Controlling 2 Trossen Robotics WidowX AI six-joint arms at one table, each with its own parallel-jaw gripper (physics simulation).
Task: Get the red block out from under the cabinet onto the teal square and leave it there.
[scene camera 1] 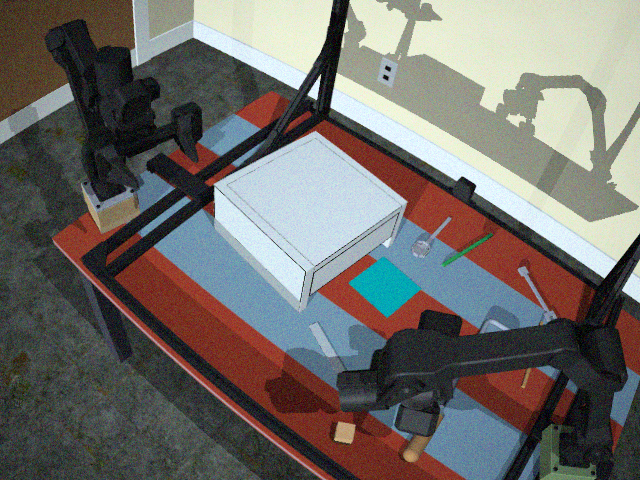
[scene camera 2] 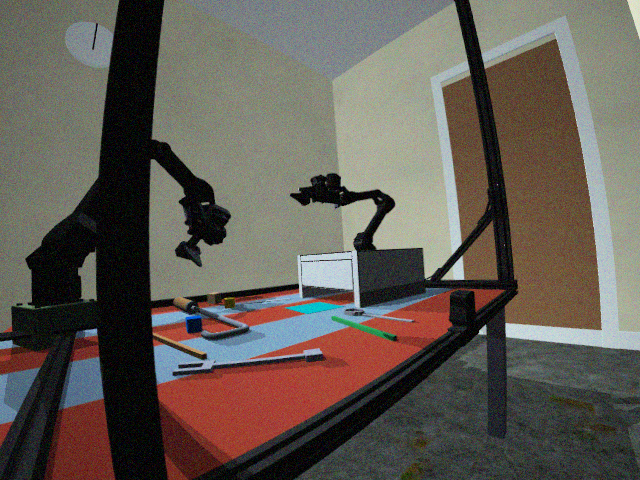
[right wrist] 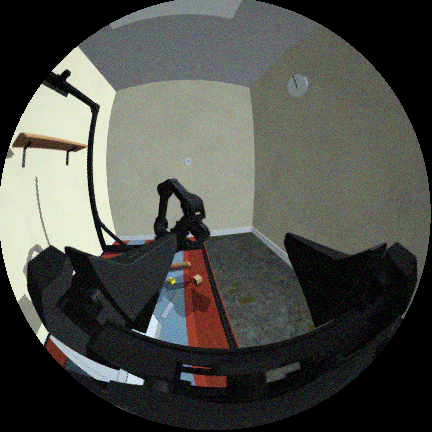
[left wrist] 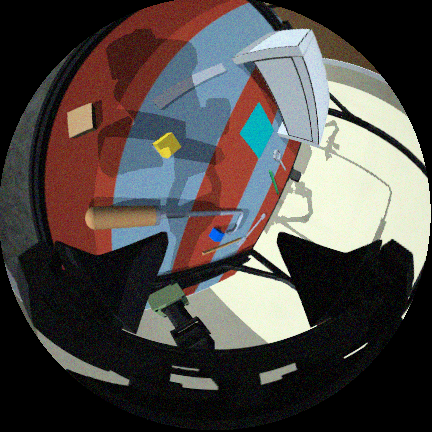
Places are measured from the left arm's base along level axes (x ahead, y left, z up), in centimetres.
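Pixels of known places: left gripper, fingertip midpoint: [scene camera 2: 210, 254] [left wrist: 223, 238]; right gripper, fingertip midpoint: [scene camera 1: 167, 172] [scene camera 2: 294, 192] [right wrist: 232, 239]; left arm's base, link origin: [scene camera 1: 574, 450] [scene camera 2: 56, 303] [left wrist: 172, 306]; right arm's base, link origin: [scene camera 1: 108, 187].
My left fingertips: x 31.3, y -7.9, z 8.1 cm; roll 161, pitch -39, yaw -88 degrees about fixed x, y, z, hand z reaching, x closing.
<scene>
Ahead of a thing's pixels: the offset from my left fingertips to its top centre. "spot": to the spot under its first point.
The white cabinet @[dx +27.2, dy -32.9, dz -1.0 cm] [scene camera 1: 310, 196] [scene camera 2: 387, 276] [left wrist: 312, 75] stands on short legs on the striped table. The red block does not show in any view; the space under the cabinet is mostly hidden. The flat teal square @[spot: dx +8.4, dy -24.8, dz -14.5 cm] [scene camera 1: 385, 286] [scene camera 2: 315, 307] [left wrist: 257, 131] lies in front of the cabinet's drawer side, with nothing on it. My left gripper [scene camera 2: 188, 252] [left wrist: 223, 238] is open and empty, raised above the table, away from the cabinet and the teal square. My right gripper [scene camera 1: 166, 173] [scene camera 2: 297, 197] [right wrist: 232, 239] is open and empty, raised beyond the cabinet in scene camera 2.
A grey bar @[dx +16.3, dy -6.1, dz -14.5 cm] [scene camera 1: 323, 338] [left wrist: 210, 74], yellow block @[dx +5.6, dy -1.2, dz -12.1 cm] [scene camera 2: 229, 302] [left wrist: 166, 145], tan block @[dx +11.3, dy +9.6, dz -11.6 cm] [scene camera 1: 344, 432] [left wrist: 81, 120], wooden-handled tool [scene camera 1: 413, 450] [left wrist: 122, 217], blue block @[dx -17.1, dy -11.4, dz -12.1 cm] [scene camera 2: 193, 324], wrench @[dx -27.4, dy -31.0, dz -13.8 cm] [scene camera 2: 258, 360] and green stick @[dx -9.5, dy -40.1, dz -13.9 cm] [scene camera 1: 467, 250] lie about. A black frame edges the table.
</scene>
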